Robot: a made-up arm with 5 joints.
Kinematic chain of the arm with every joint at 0, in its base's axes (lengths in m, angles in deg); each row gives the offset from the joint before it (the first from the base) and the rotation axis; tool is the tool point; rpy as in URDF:
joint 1: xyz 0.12 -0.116 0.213 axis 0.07 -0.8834 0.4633
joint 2: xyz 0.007 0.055 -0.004 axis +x
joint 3: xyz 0.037 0 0.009 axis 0.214 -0.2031 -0.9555
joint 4: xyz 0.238 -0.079 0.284 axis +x
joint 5: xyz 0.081 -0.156 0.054 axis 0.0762 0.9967 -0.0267
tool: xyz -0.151 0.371 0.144 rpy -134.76 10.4 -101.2
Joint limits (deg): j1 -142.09..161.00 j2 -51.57..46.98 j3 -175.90..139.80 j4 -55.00..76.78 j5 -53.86..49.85
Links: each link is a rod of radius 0.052 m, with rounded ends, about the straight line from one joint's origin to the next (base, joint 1, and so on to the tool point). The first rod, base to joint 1, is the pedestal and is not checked.
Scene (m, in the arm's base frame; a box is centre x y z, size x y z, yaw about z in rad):
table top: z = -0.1
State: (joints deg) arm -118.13 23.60 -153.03 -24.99 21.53
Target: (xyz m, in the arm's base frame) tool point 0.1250 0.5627 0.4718
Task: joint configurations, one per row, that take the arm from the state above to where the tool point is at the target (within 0.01 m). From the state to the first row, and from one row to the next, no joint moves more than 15 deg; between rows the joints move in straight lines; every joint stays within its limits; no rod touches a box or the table.
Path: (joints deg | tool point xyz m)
1: -104.33 13.40 -152.66 -16.18 27.19 | 0.5880 0.0303 0.4762
2: -90.52 3.20 -152.29 -7.36 32.86 | 0.5559 0.1728 0.5236
3: -76.72 -6.99 -151.91 1.45 38.52 | 0.4622 0.3263 0.5528
4: -62.91 -17.19 -151.54 10.27 44.19 | 0.3109 0.4647 0.5417
5: -49.11 -27.39 -151.17 19.08 49.85 | 0.1250 0.5627 0.4718

